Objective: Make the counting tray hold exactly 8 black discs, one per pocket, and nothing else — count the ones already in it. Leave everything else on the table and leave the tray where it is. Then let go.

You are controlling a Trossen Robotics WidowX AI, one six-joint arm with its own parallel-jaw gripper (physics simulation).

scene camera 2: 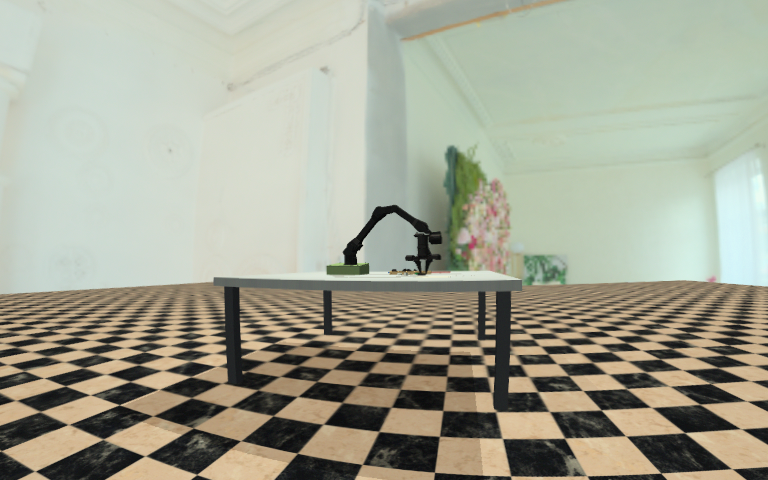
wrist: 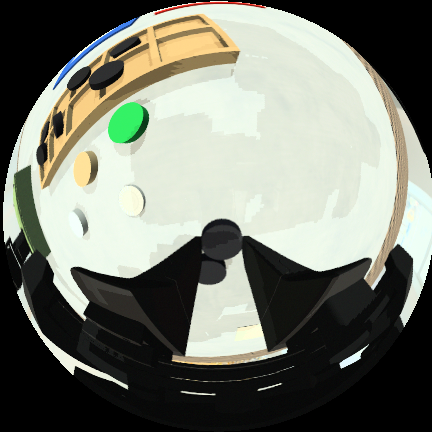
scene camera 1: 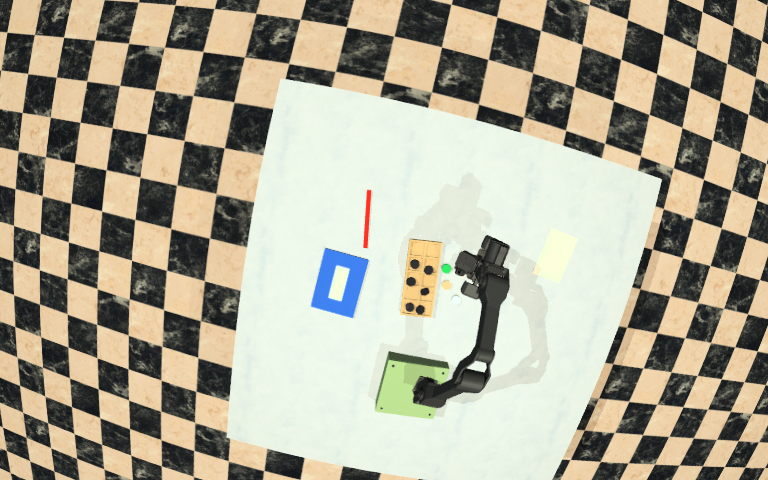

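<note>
The tan counting tray [scene camera 1: 433, 249] [wrist: 197, 61] has two columns of pockets. Several black discs lie in it, and the two pockets at the end away from the arm's base are empty. Some of its discs look tilted in the wrist view. My gripper [scene camera 2: 422, 272] [wrist: 221, 241] is low at the table, to the right of the tray in scene camera 1, where the arm hides its fingertips. In the wrist view it is shut on a black disc [wrist: 222, 235], with one fingertip at each side. A second black disc [wrist: 213, 272] lies close behind, partly hidden by the left finger.
Between tray and gripper lie a green disc [scene camera 1: 446, 268] [wrist: 127, 123], an orange disc [scene camera 1: 446, 284] [wrist: 85, 169], a white disc [scene camera 1: 456, 300] [wrist: 78, 223] and a cream disc [wrist: 132, 200]. A red bar [scene camera 1: 367, 219], a blue panel [scene camera 1: 320, 285], pale yellow paper [scene camera 1: 557, 254] and the green base block [scene camera 1: 396, 390] are farther out.
</note>
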